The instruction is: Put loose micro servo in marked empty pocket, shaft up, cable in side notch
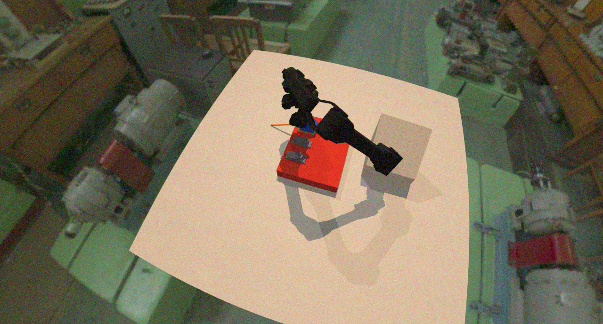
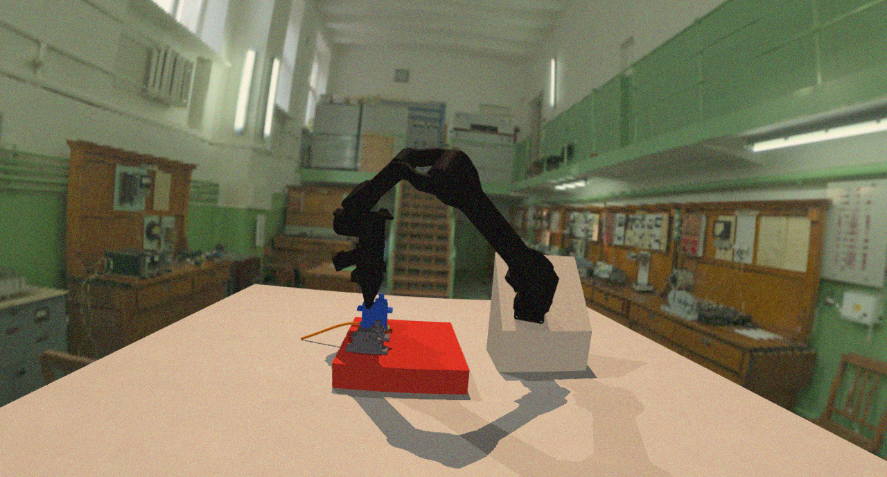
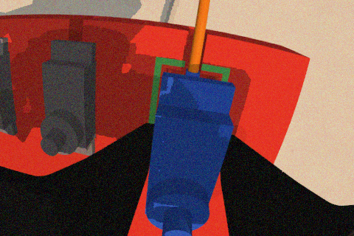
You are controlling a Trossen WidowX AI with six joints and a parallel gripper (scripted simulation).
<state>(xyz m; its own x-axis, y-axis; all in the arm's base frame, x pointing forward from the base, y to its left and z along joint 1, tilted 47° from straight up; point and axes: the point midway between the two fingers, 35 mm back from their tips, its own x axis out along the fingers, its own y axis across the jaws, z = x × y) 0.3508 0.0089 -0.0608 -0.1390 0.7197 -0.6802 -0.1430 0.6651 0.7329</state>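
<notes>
The red deck lies 13 cm behind my gripper tip, 7 cm below it and 6 cm to the left of it.
</notes>
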